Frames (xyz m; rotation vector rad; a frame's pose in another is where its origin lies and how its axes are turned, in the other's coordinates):
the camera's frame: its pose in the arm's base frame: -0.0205 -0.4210 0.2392 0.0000 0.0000 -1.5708
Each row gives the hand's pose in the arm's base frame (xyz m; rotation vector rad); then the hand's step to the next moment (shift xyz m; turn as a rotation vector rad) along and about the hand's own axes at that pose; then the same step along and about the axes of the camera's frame.
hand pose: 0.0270 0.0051 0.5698 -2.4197 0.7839 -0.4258
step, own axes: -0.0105 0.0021 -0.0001 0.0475 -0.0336 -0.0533
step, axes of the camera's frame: -0.0050 -0.0091 -0.0025 0.0282 0.0279 0.0682
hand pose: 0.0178 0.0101 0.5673 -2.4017 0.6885 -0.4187
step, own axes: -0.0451 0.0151 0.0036 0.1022 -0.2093 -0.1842
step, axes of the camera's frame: -0.0167 -0.0409 -0.0181 -0.0013 0.0806 0.2858
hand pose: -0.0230 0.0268 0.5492 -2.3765 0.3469 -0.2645
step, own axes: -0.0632 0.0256 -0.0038 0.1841 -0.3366 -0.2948
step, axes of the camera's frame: 0.0004 -0.0651 -0.0205 0.0034 0.1487 0.4604
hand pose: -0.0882 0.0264 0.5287 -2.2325 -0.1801 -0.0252
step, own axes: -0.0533 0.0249 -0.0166 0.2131 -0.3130 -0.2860
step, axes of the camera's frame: 0.0346 -0.0485 -0.0135 0.0074 0.1803 0.4389
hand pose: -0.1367 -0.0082 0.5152 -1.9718 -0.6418 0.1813
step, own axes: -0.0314 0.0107 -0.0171 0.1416 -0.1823 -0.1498
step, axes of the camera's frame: 0.0332 -0.0161 -0.0057 -0.0178 0.1132 0.2502
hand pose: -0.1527 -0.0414 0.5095 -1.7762 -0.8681 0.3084
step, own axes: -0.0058 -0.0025 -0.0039 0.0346 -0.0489 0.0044
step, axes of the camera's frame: 0.0064 -0.0028 0.0026 -0.0342 0.0018 0.0493
